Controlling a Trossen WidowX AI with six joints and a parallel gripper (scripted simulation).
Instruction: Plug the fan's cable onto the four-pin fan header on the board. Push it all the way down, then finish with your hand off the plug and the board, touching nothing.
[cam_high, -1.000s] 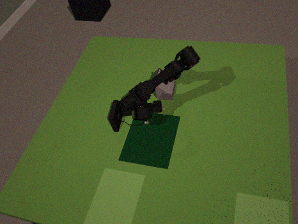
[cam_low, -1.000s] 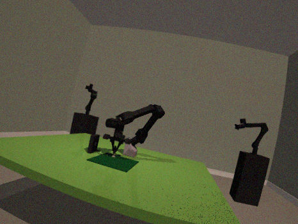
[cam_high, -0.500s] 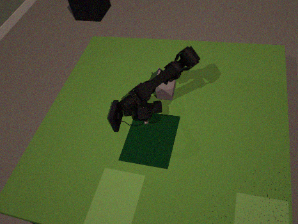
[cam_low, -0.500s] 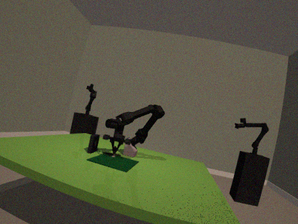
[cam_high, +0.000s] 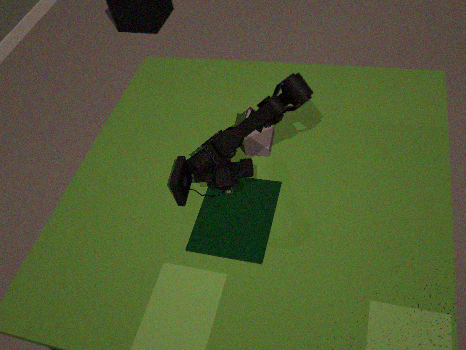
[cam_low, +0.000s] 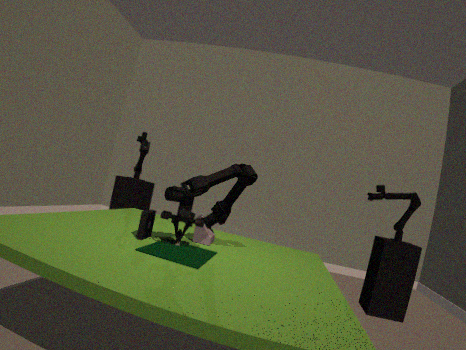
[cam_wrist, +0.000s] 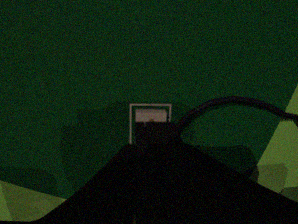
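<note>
Now: the four-pin header 1 cm behind my gripper tip and 3 cm below it. Round my gripper tip: dark green board 9 cm ahead, 5 cm to the left, 5 cm below; then black plug 1 cm behind, 1 cm above; then black fan 3 cm ahead, 14 cm to the right, 3 cm above.
</note>
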